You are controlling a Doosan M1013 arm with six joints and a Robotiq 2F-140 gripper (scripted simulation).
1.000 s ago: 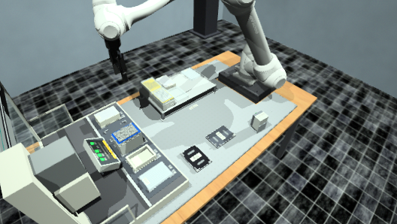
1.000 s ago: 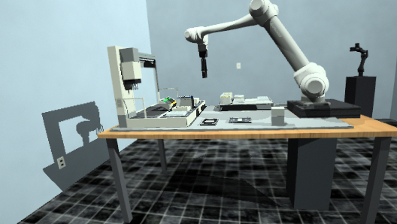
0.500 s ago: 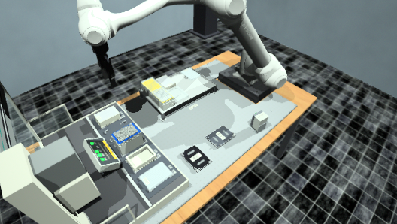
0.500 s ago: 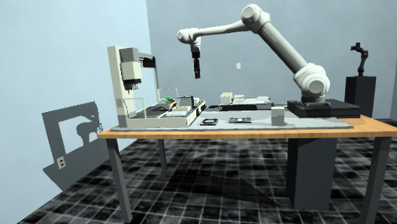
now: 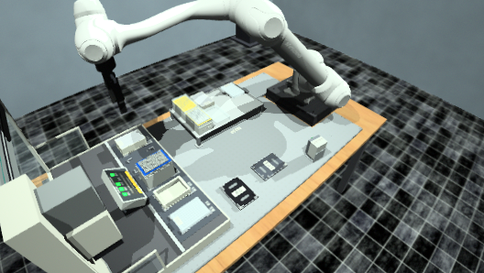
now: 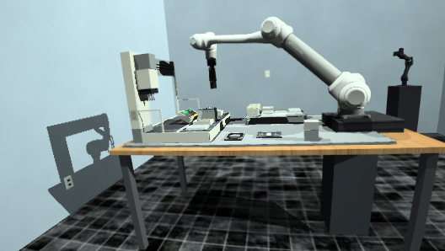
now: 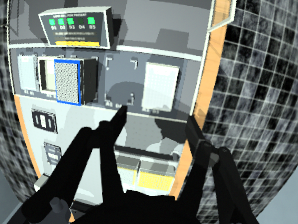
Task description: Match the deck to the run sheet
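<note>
Right now my hand is 1 cm short of the white deep-well block and 23 cm above it. The rest, counted from my hand: clear cover 33 cm behind, 10 cm to the left, 19 cm below; then yellow-rimmed tip rack 33 cm behind, 11 cm to the left, 21 cm below; then blue-rimmed tip rack 1 cm behind, 24 cm to the left, 19 cm below.
</note>
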